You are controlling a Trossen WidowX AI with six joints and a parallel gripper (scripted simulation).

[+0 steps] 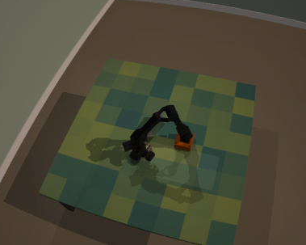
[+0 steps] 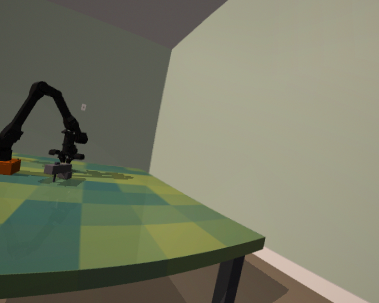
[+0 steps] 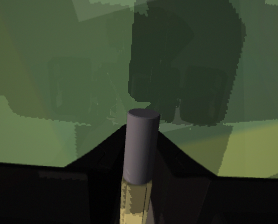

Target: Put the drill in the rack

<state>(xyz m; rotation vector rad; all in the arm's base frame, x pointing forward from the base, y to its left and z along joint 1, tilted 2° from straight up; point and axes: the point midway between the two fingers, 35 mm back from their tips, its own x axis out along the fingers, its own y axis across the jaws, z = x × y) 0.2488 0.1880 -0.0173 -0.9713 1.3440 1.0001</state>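
Right now my gripper tip is 40 mm to the left of the small yellow key, 40 mm below it and 10 mm past it. The rest, counted from my gripper tip: long grey bar 230 mm to the right, 40 mm above; then small grey rack 50 mm to the right, 20 mm behind, 10 mm above.
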